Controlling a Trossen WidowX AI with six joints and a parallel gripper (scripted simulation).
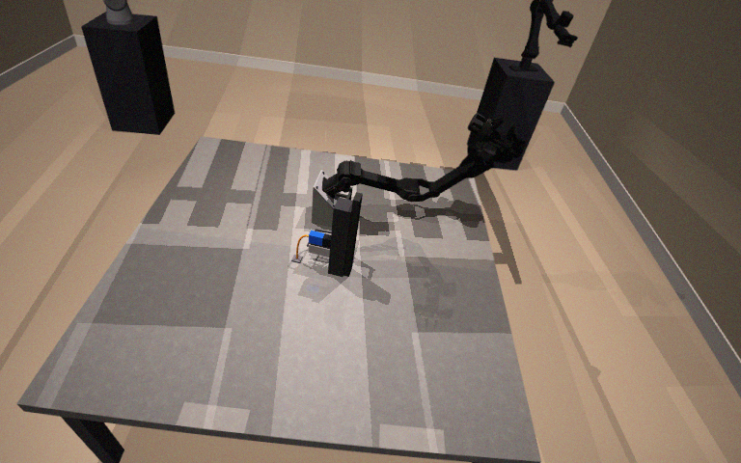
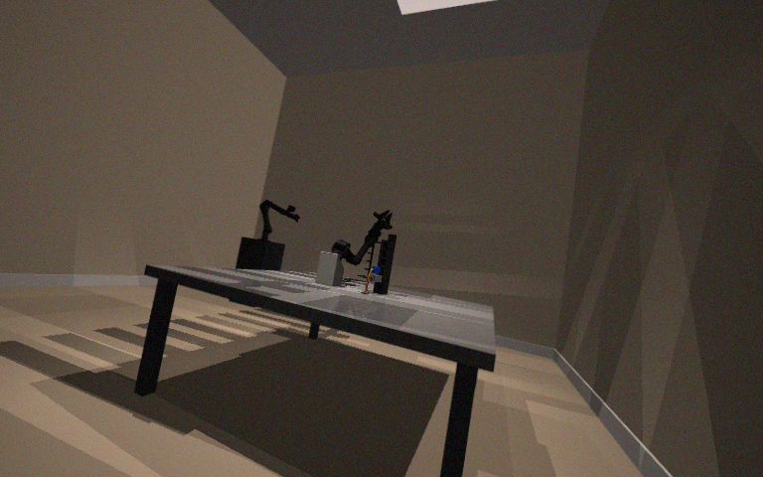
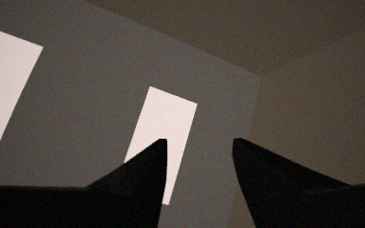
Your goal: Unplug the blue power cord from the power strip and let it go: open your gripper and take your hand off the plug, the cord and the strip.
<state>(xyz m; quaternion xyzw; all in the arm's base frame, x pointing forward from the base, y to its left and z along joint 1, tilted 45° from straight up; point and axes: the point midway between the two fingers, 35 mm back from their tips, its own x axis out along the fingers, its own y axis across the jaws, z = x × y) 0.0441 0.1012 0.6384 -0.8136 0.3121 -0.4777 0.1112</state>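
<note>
My gripper tip is now 130 mm short of the blue plug, 530 mm to the left of it and 400 mm above it. The rest, counted from my gripper tip: black power strip: 150 mm ahead, 460 mm to the right, 390 mm below.
</note>
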